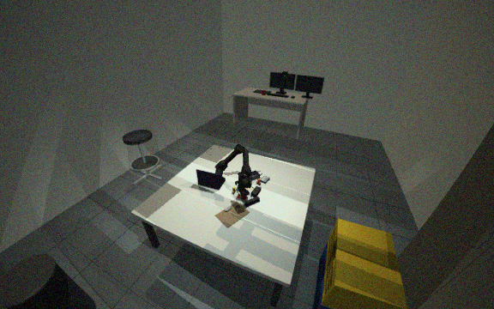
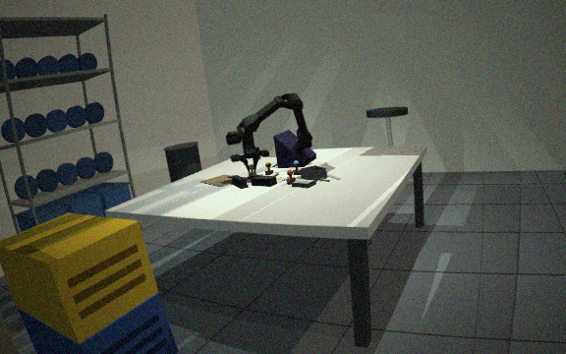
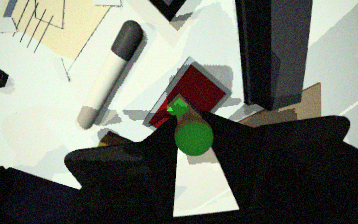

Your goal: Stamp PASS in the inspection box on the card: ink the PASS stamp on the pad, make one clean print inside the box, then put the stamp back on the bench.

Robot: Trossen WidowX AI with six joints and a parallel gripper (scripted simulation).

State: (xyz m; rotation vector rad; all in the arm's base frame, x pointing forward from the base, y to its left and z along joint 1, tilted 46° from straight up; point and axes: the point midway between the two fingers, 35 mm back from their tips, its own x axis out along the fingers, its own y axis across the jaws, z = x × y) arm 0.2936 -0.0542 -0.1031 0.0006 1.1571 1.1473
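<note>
Right now the red ink pad is 3 cm below my gripper tip. From my gripper tip the other things lie so: yellow-knobbed stamp (10 cm behind, 4 cm to the left, 2 cm below); then marker (1 cm behind, 9 cm to the left, 3 cm below); then green stamp (right at my gripper tip).
</note>
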